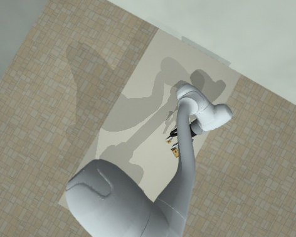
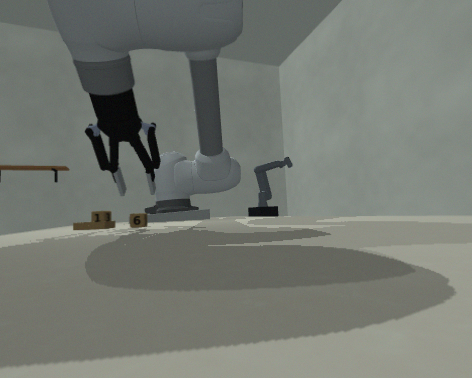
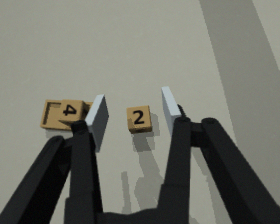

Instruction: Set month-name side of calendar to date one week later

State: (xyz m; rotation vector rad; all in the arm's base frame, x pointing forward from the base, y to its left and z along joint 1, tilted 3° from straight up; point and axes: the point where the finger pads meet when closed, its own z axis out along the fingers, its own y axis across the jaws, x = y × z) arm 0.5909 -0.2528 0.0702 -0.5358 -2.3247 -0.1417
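Right now the wooden cube is 9 cm below my hand, 2 cm behind it and 1 cm to the left of it. Round my hand: tray: 10 cm below, 8 cm to the right, 8 cm behind.
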